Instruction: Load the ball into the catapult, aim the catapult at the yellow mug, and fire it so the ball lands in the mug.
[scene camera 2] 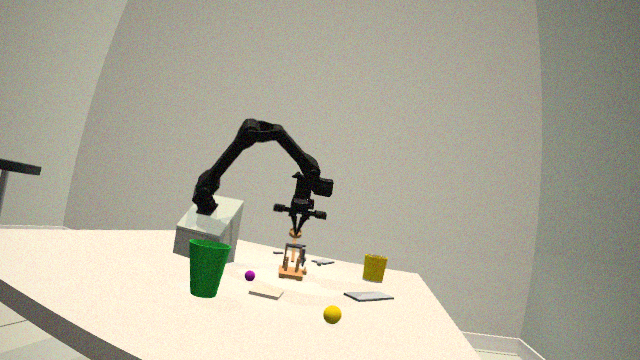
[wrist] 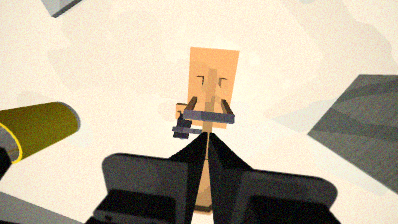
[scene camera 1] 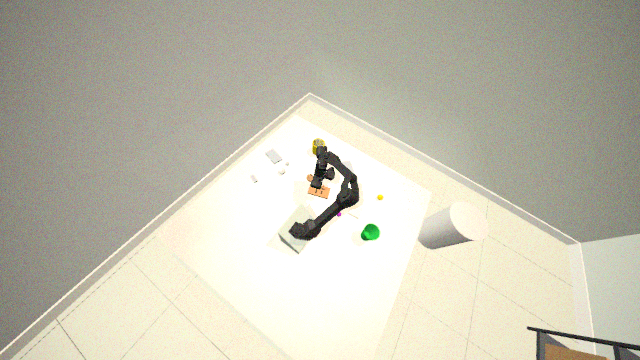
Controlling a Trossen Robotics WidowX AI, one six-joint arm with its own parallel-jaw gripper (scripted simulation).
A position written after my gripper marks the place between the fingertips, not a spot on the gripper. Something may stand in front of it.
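Scene camera 2 shows a green cup (scene camera 2: 207, 260), a catapult (scene camera 2: 284, 271) and my gripper (scene camera 2: 295, 235). The gripper is shut and holds nothing. The wrist view shows my gripper (wrist: 208, 136) and the catapult (wrist: 212, 72); in the wrist view the green cup is out of frame.
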